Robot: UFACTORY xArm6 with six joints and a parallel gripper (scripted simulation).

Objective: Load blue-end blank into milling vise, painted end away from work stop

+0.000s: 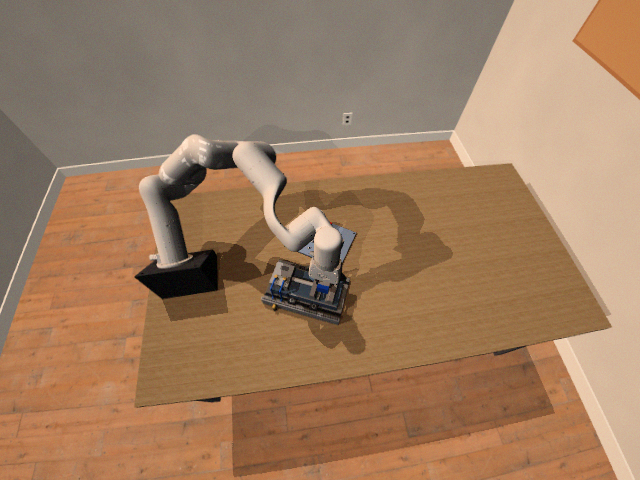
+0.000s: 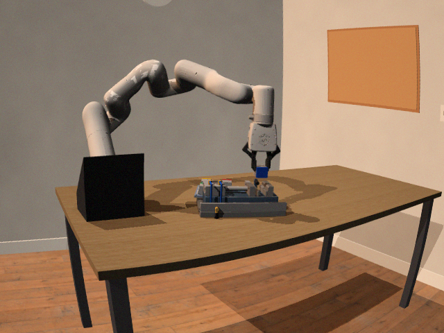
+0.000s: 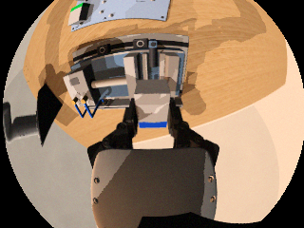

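Right now my hand is 9 cm above the fixed jaw, 3 cm short of it and 1 cm to the left of it. Also, from my hand: work stop rod (8 cm below, 5 cm to the left, 2 cm ahead); milling vise (13 cm below, 6 cm behind, 3 cm to the left); blue-ended blank (2 cm below).
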